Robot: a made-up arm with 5 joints.
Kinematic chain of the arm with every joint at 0, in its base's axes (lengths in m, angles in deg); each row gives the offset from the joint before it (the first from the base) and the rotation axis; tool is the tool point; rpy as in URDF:
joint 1: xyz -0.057 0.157 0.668 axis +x
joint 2: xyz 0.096 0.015 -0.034 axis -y
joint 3: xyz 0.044 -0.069 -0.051 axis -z
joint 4: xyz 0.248 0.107 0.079 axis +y
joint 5: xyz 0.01 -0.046 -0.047 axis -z
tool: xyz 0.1 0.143 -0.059 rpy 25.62 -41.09 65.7
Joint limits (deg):
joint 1: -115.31..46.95
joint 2: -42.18..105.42
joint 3: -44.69..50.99
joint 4: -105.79..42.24
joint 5: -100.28..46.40
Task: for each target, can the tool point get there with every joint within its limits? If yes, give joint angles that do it. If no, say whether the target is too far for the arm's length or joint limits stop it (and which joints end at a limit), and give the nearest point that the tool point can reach.
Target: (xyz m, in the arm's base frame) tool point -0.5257 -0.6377 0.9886
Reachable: no: too far | nearest point -0.1892 -0.2610 0.8366 | short by 0.527 m
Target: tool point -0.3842 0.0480 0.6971
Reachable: no: joint limits stop it (at a limit: joint 1, joint 2, joint 4, joint 5) | nearest point -0.2800 -0.0602 0.7989 | short by 0.181 m
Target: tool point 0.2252 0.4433 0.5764
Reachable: yes | joints -96.34 73.70 22.09 -27.27 -53.05
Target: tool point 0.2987 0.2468 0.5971
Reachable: yes | joints -53.48 41.73 1.76 -28.31 -86.21
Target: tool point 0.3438 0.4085 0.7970
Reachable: yes | joints 12.46 5.25 -17.73 -87.66 -20.45
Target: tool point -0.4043 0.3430 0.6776
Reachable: no: joint limits stop it (at a limit: joint 2, joint 4, joint 5) | nearest point -0.2776 0.3971 0.6804 | short by 0.138 m
